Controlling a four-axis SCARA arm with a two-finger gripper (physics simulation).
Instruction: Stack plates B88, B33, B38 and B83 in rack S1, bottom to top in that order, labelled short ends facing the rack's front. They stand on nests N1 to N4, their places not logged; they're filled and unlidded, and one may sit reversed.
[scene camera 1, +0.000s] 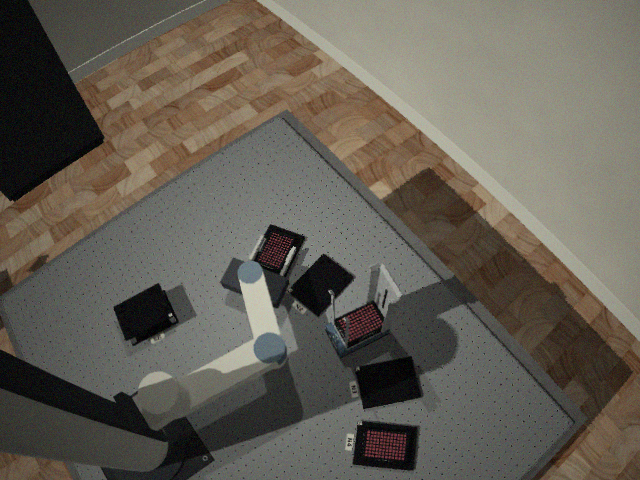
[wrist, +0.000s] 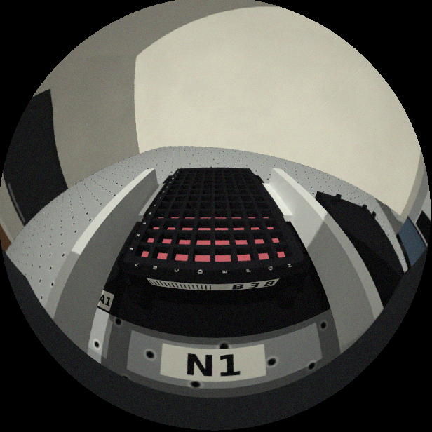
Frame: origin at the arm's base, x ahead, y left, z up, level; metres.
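Seen in the pictures: gripper, fingertip midpoint: (scene camera 1: 278, 242); arm's base, link origin: (scene camera 1: 146, 446).
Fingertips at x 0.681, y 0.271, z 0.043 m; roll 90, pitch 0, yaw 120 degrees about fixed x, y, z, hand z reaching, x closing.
Observation:
Offsets run from my fingertips to a thing's top centre. "pt": to the spot under its first point. Level surfaces: height alone.
Plate B38 {dx -0.020, dy -0.011, dz -0.004 m} (scene camera 1: 279, 250) (wrist: 212, 242), black with pink-filled wells, sits at nest N1 (wrist: 220, 320). Its labelled short end faces the wrist camera. My gripper (scene camera 1: 276, 249) (wrist: 213, 176) is shut on it, one finger along each long side. The inner pads are mostly hidden. Rack S1 {pt dx -0.053, dy -0.358, dz +0.018 m} (scene camera 1: 337, 338) (wrist: 412, 242), blue at its base with an upright slotted back panel, holds a pink-filled plate {dx +0.022, dy -0.369, dz +0.048 m} (scene camera 1: 360, 321) on top; its label and anything beneath are unreadable in scene camera 1. Another pink-filled plate {dx -0.136, dy -0.671, dz -0.004 m} (scene camera 1: 385, 445) stands at N4, its label unreadable.
The black nest N2 {dx +0.022, dy -0.183, dz -0.009 m} (scene camera 1: 323, 284) (wrist: 350, 240) lies between N1 and the rack. Nest N3 {dx -0.016, dy -0.539, dz -0.009 m} (scene camera 1: 388, 382) shows a bare black top between the rack and N4. A separate black block {dx -0.466, dy +0.056, dz +0.039 m} (scene camera 1: 146, 315) stands at the left of the perforated table {dz -0.031 m} (scene camera 1: 206, 206).

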